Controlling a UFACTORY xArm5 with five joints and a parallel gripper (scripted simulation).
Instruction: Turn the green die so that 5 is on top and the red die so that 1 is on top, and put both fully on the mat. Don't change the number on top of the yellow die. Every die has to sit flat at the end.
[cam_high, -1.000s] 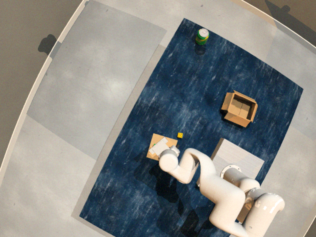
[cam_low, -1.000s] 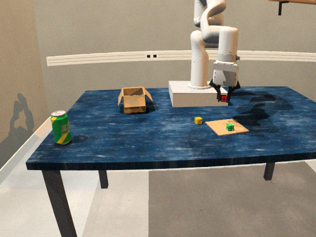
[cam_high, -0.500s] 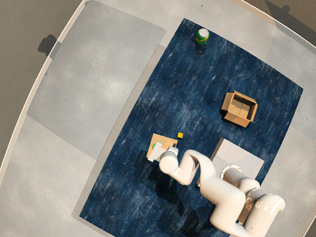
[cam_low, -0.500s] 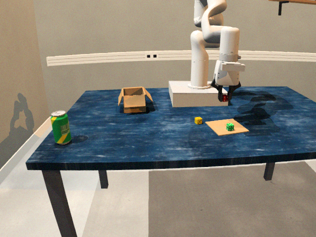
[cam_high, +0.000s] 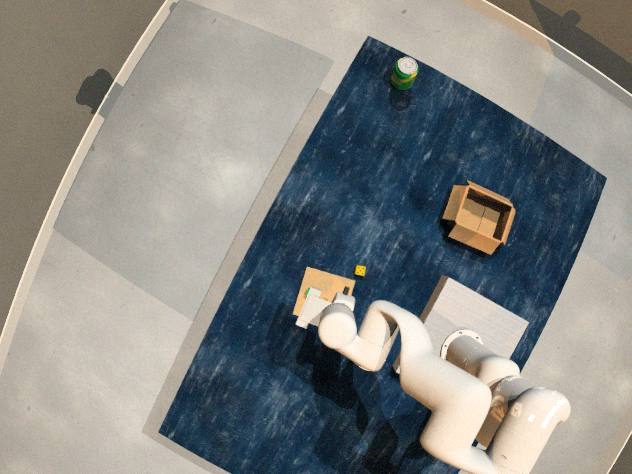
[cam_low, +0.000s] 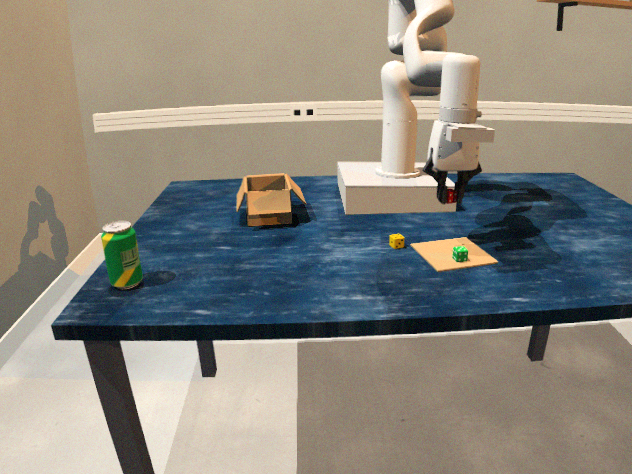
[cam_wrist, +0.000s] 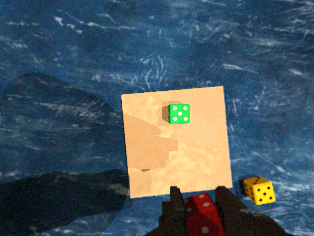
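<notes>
The mat lies 40 mm ahead of my hand and 120 mm below it. Round my hand: red die: 10 mm behind, 10 mm below; yellow die: 30 mm behind, 110 mm to the right, 110 mm below; green die: 70 mm ahead, 110 mm below.
</notes>
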